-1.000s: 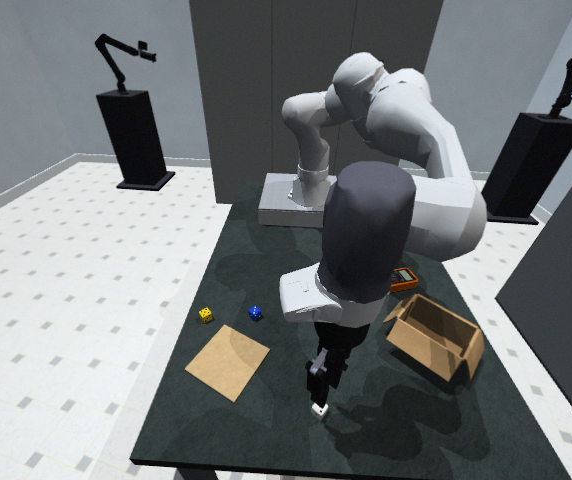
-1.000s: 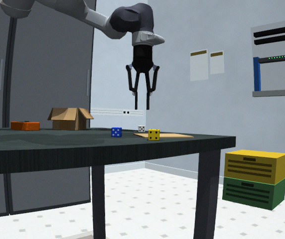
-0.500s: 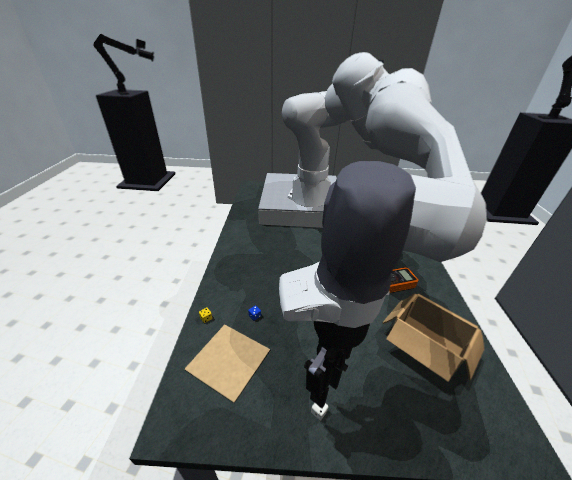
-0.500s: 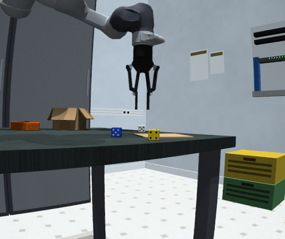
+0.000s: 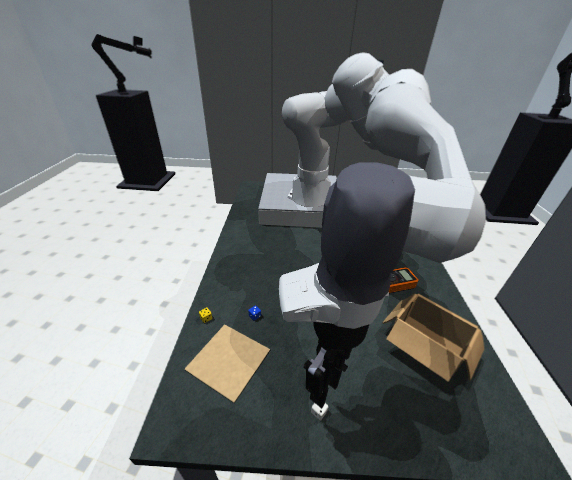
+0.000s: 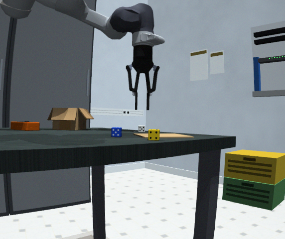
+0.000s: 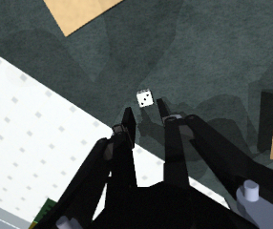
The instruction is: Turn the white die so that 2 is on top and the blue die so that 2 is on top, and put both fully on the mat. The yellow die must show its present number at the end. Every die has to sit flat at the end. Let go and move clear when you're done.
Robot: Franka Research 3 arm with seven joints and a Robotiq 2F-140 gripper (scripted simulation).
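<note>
Right now the white die is 100 mm below my hand. Also, from my hand: tan mat (90 mm behind, 210 mm to the right, 110 mm below); then blue die (220 mm behind, 170 mm to the right, 100 mm below); then cardboard box (180 mm behind, 270 mm to the left, 70 mm below).
</note>
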